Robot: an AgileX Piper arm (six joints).
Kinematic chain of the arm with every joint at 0, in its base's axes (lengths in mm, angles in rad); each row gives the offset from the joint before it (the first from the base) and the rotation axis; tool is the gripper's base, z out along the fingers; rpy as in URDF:
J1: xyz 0 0 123 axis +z
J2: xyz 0 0 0 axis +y
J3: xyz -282.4 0 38.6 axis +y
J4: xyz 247.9 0 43.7 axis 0.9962 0 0.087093
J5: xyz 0 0 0 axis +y
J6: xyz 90.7 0 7.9 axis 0.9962 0 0.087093
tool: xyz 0 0 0 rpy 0 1.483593 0
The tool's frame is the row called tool.
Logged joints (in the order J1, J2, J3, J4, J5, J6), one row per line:
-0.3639, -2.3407, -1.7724, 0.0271, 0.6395, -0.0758
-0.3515, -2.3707, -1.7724, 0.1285, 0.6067, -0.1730
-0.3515, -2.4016, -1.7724, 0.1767, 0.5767, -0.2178
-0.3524, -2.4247, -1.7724, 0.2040, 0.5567, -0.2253
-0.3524, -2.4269, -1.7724, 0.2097, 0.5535, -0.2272
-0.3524, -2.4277, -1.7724, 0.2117, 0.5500, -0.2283
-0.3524, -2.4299, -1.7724, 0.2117, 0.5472, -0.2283
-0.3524, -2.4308, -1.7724, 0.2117, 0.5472, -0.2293
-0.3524, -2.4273, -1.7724, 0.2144, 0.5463, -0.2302
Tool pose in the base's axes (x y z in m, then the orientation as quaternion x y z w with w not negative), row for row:
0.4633, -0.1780, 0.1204, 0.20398, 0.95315, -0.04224, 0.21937
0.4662, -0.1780, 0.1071, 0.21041, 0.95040, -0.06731, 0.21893
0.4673, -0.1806, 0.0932, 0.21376, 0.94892, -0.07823, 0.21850
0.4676, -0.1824, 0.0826, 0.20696, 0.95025, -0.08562, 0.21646
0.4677, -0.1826, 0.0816, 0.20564, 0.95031, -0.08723, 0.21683
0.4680, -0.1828, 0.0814, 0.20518, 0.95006, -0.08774, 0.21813
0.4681, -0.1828, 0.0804, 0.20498, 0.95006, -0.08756, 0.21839
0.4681, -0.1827, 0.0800, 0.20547, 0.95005, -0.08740, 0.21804
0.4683, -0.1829, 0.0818, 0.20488, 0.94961, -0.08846, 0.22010
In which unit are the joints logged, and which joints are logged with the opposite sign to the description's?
The joints are logged in radians. Opposite sign: J2, J4, J6.
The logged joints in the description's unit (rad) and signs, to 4 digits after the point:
-0.3639, 2.3407, -1.7724, -0.0271, 0.6395, 0.0758
-0.3515, 2.3707, -1.7724, -0.1285, 0.6067, 0.1730
-0.3515, 2.4016, -1.7724, -0.1767, 0.5767, 0.2178
-0.3524, 2.4247, -1.7724, -0.2040, 0.5567, 0.2253
-0.3524, 2.4269, -1.7724, -0.2097, 0.5535, 0.2272
-0.3524, 2.4277, -1.7724, -0.2117, 0.5500, 0.2283
-0.3524, 2.4299, -1.7724, -0.2117, 0.5472, 0.2283
-0.3524, 2.4308, -1.7724, -0.2117, 0.5472, 0.2293
-0.3524, 2.4273, -1.7724, -0.2144, 0.5463, 0.2302

